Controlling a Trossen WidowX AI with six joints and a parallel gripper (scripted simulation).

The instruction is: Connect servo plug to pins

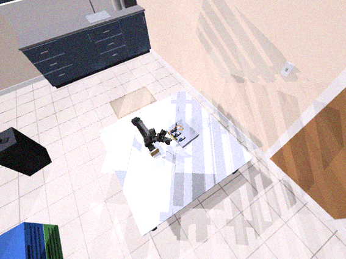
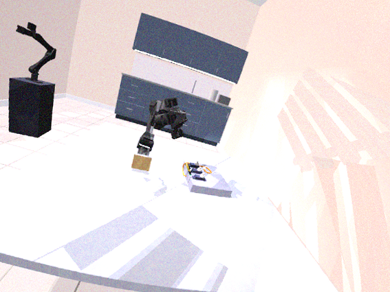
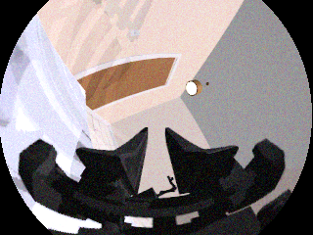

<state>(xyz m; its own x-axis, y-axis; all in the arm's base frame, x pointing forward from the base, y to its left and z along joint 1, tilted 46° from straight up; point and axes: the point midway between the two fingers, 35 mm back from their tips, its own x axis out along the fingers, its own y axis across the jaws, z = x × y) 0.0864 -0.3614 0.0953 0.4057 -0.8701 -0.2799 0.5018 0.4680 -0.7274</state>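
My gripper tip is 310 mm short of the grey printed holder, 160 mm to the right of it and 360 mm above it.
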